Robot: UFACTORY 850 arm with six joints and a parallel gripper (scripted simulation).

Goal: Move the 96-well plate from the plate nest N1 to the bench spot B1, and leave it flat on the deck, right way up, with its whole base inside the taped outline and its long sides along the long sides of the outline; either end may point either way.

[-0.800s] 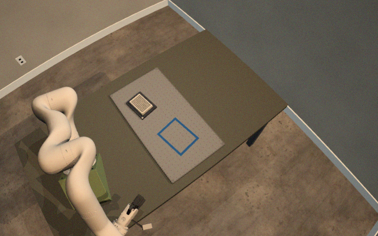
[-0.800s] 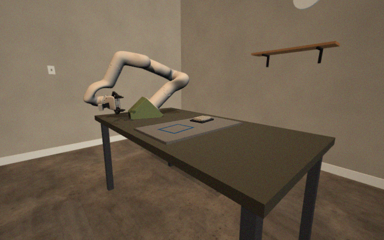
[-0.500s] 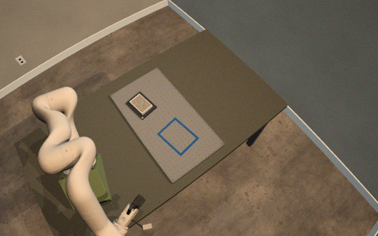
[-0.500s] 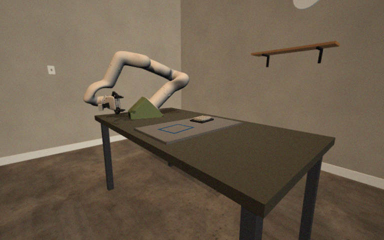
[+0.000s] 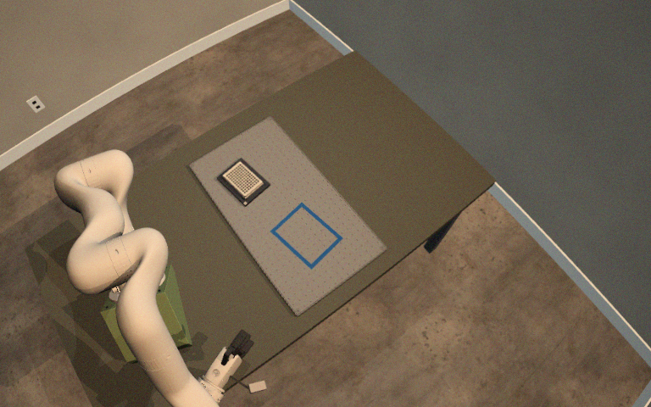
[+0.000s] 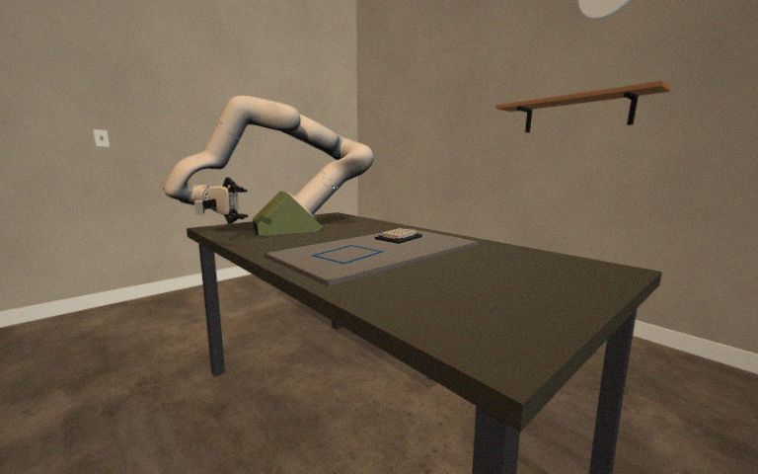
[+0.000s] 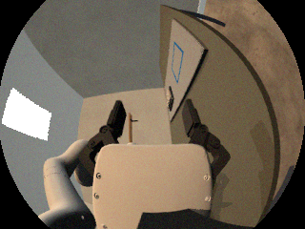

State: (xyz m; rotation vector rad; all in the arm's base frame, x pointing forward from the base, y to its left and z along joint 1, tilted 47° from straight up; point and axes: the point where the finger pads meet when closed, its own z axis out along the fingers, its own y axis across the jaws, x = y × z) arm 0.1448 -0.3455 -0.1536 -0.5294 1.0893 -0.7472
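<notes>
The cream 96-well plate is 320 mm ahead of my hand, 480 mm to the left of it and 130 mm below it. Also, from my hand: dark plate nest (320 mm ahead, 480 mm to the left, 140 mm below).
</notes>
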